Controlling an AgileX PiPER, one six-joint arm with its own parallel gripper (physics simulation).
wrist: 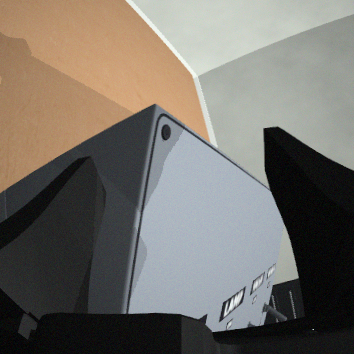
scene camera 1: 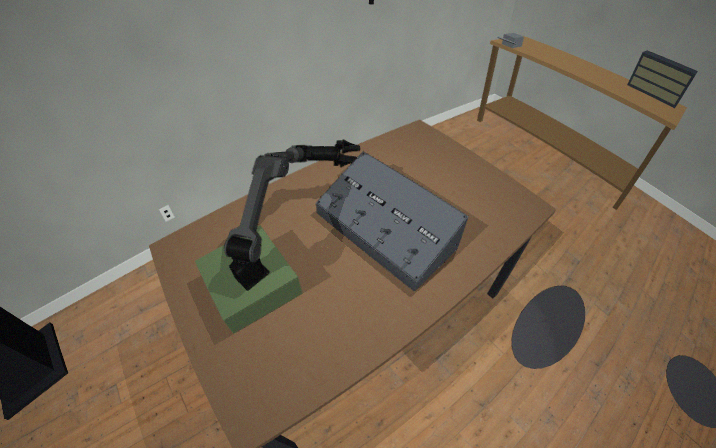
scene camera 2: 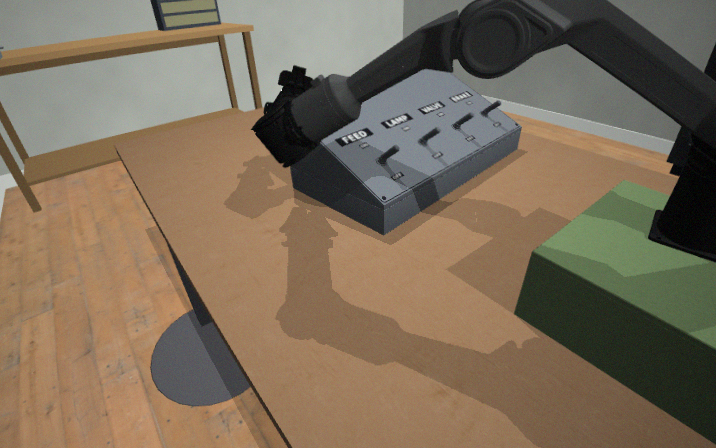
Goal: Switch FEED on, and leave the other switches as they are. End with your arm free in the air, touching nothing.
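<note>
The grey sloped switch box (scene camera 1: 406,195) (scene camera 2: 343,187) (wrist: 210,215) stands on the table. The FEED switch (scene camera 1: 335,199) (scene camera 2: 389,154) is at its end nearest the gripper; its lever appears to lean to the OFF side. The LAMP (scene camera 1: 360,213) (scene camera 2: 430,137), VALVE (scene camera 1: 384,232) (scene camera 2: 463,121) and BRAKE (scene camera 1: 411,253) (scene camera 2: 491,108) levers lean alike. My gripper (scene camera 1: 359,153) (wrist: 178,161) is open and empty, at the box's upper corner beyond the FEED label (scene camera 1: 352,183) (scene camera 2: 354,136). Whether it touches the box I cannot tell. The FEED lever does not show in the wrist view.
The arm stands on a green block (scene camera 1: 264,295) (scene camera 2: 607,295) on the brown table (scene camera 1: 316,343) (scene camera 2: 327,385). In scene camera 2 the forearm passes over the box's upper part and the gripper hides its upper FEED-side corner. A wooden bench (scene camera 1: 591,71) (scene camera 2: 121,43) stands behind.
</note>
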